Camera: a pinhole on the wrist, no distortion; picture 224 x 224 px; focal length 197.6 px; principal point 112.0 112.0 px. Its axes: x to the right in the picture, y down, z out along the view. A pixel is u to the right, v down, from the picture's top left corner.
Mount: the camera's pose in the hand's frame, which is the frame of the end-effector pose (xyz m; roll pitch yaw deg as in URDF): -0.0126 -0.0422 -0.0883 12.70 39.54 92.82
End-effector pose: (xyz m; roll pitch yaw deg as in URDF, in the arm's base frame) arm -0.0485 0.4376 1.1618 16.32 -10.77 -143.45
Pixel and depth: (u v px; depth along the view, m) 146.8 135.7 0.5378
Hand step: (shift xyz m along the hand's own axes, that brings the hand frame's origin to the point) 0.0222 0.3761 0.2669
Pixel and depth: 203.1 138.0 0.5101
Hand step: 0.0090 0.4670 0.1571
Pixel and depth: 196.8 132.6 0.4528
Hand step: 0.0193 0.3976 0.1366
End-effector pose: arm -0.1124 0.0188 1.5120 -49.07 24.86 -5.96
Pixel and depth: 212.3 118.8 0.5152
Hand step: 0.0575 0.4860 0.1358
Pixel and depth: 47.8 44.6 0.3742
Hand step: 0.1880 0.0886 0.2490
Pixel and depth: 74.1 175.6 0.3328
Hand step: -0.0524 0.1285 0.2209
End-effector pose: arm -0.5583 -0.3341 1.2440 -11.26 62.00 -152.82
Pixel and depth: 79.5 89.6 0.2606
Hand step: 0.0673 0.0865 0.1300
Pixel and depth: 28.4 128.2 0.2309
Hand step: 0.0162 0.0300 0.1508
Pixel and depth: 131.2 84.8 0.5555
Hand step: 0.1654 0.3429 0.2823
